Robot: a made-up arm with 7 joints.
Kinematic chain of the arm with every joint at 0, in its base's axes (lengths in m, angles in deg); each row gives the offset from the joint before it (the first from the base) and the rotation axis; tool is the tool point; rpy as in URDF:
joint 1: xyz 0 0 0 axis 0.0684 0.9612 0.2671
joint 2: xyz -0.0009 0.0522 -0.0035 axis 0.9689 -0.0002 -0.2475
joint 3: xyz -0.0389 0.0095 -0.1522 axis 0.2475 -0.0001 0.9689
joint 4: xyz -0.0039 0 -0.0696 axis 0.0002 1 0
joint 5: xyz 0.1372 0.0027 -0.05 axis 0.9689 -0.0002 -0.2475
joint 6: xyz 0.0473 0 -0.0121 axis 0.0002 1 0
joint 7: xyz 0.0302 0 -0.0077 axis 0.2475 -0.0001 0.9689
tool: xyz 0 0 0 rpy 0 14.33 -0.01
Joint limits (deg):
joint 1: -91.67..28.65
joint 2: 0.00..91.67
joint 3: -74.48..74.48
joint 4: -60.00..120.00
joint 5: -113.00..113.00
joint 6: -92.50..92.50
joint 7: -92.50..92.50
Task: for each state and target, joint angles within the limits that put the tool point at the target. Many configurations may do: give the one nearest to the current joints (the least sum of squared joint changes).
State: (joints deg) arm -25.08 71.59 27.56 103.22 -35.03 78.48 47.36
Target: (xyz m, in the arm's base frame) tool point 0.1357 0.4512 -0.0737
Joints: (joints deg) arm -45.59 79.69 29.68 88.64 -37.57 82.27 47.36
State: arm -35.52 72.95 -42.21 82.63 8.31 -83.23 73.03
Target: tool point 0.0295 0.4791 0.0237
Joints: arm -20.67 91.67 -41.88 102.96 9.75 -70.49 73.03
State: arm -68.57 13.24 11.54 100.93 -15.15 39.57 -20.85
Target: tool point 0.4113 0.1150 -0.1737
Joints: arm -85.46 22.41 11.04 100.94 -15.09 42.82 -20.85
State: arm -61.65 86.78 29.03 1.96 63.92 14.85 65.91
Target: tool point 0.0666 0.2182 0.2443
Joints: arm -65.20 83.69 41.41 -16.68 64.82 16.04 65.91
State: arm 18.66 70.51 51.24 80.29 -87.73 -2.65 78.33
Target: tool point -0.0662 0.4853 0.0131
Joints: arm 4.82 91.67 44.33 105.52 -87.67 -32.44 78.33
